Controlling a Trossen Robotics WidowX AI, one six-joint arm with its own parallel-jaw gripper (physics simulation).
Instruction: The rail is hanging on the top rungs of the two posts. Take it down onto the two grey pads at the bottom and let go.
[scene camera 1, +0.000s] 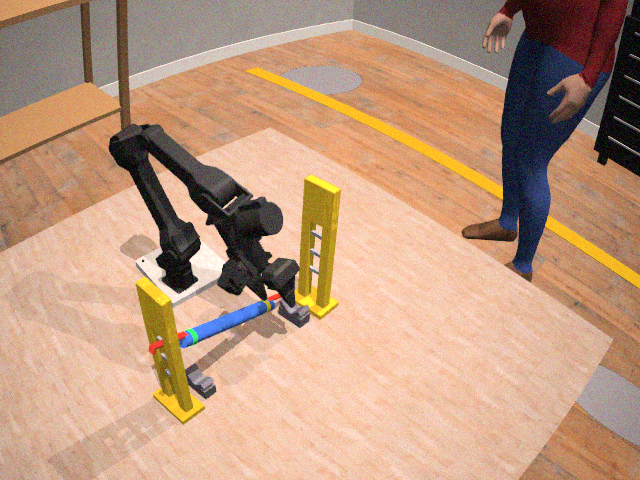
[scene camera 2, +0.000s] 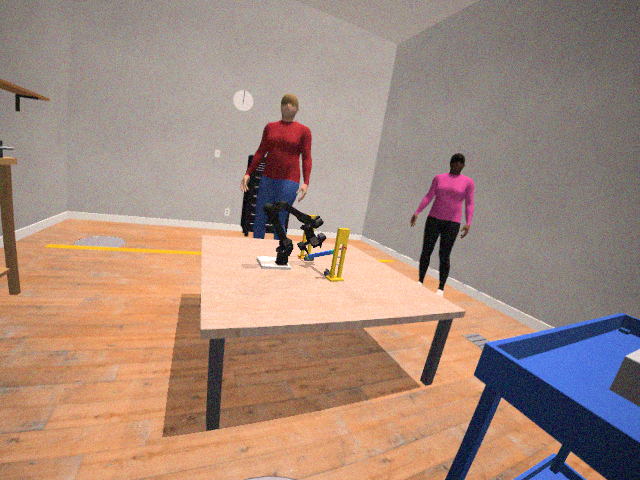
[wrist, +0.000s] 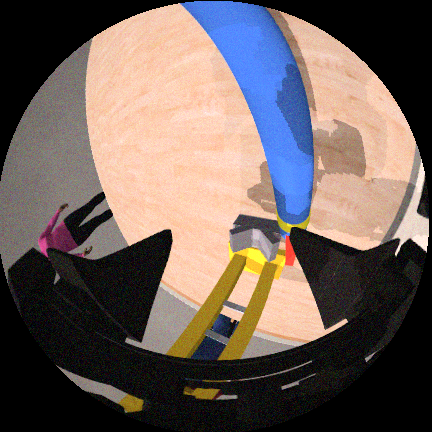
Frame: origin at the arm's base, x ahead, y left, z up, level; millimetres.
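Seen in the pictures: gripper, fingertip midpoint: (scene camera 1: 279, 303) (scene camera 2: 314, 251) (wrist: 233, 234); arm's base at its link origin: (scene camera 1: 179, 280) (scene camera 2: 281, 263).
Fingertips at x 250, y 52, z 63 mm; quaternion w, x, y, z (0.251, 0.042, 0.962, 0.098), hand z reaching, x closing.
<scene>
Offsets run from my fingertips to a thing's top centre. "spot": to the spot under its first point. Level surfaces: height alone.
The blue rail (scene camera 1: 227, 323) (scene camera 2: 321, 253) (wrist: 280, 115) has red ends, and green and yellow bands. Its near red end is at the near yellow post @[spot: dz +219, dx +7, dy -296 mm] (scene camera 1: 155, 299) (scene camera 2: 342, 235), just below a rung. Its far end is low, toward the robot's side of the far yellow post (scene camera 1: 319, 204) (wrist: 211, 305), whose visible rungs are bare. One grey pad @[dz -37, dx -9, dy -225 mm] (scene camera 1: 200, 381) is by the near post, the other grey pad @[dz -37, dx -2, dy +51 mm] (scene camera 1: 294, 314) (wrist: 255, 239) by the far post. My gripper (scene camera 1: 277, 301) (wrist: 233, 234) is open around no object; in the wrist view one fingertip overlaps the rail's red end.
The robot's white base plate (scene camera 1: 206, 263) (scene camera 2: 266, 262) stands behind the rail on the wooden table @[dz -81 mm] (scene camera 1: 439, 361) (scene camera 2: 258, 304). A person in red (scene camera 1: 568, 31) (scene camera 2: 284, 152) stands beyond the table. A person in pink (scene camera 2: 452, 198) (wrist: 59, 237) stands farther off. A blue cart (scene camera 2: 563, 356) is at the right.
</scene>
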